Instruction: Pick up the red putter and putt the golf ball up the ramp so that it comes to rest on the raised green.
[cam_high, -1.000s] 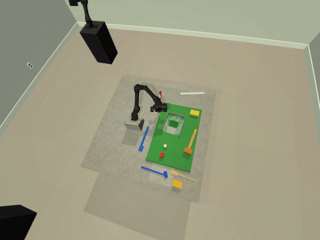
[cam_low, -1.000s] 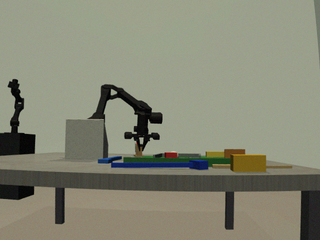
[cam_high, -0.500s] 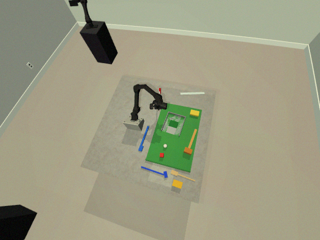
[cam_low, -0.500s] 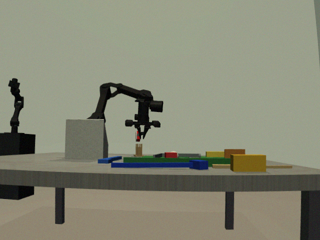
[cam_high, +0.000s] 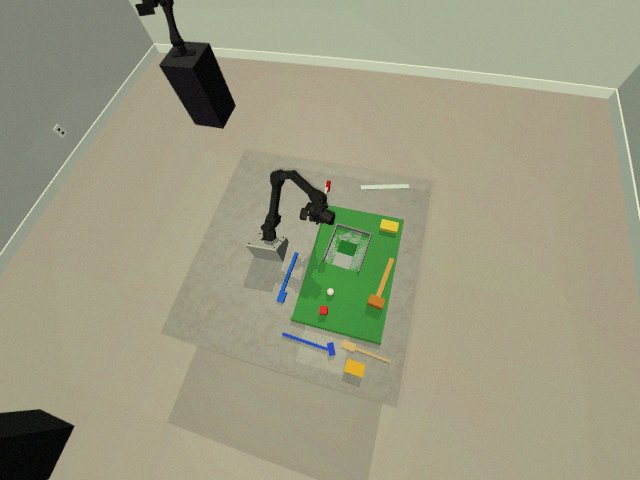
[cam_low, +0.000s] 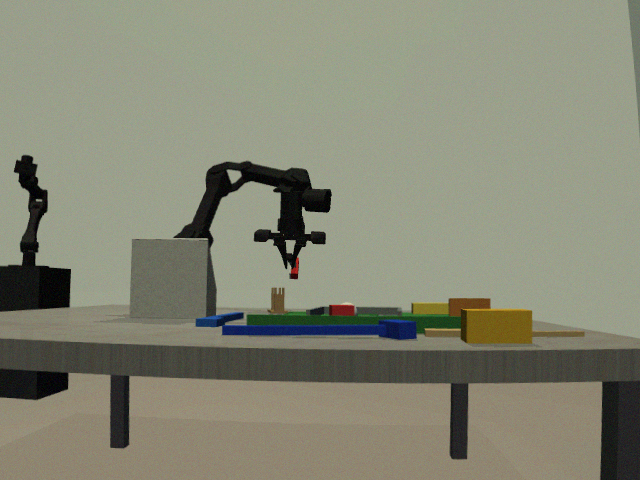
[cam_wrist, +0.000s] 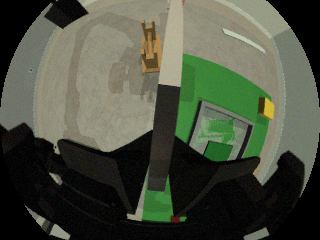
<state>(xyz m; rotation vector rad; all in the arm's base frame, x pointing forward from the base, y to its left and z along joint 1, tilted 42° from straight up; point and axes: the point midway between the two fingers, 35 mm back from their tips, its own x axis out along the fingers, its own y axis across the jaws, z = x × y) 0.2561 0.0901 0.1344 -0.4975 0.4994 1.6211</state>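
The red putter lies 11 cm to the left of my gripper tip, 2 cm above it and 1 cm behind it. Round my gripper tip: green mat (23 cm ahead, 19 cm to the right, 12 cm below); red block (46 cm to the right, 15 cm ahead, 10 cm below); white golf ball (35 cm to the right, 16 cm ahead, 10 cm below).
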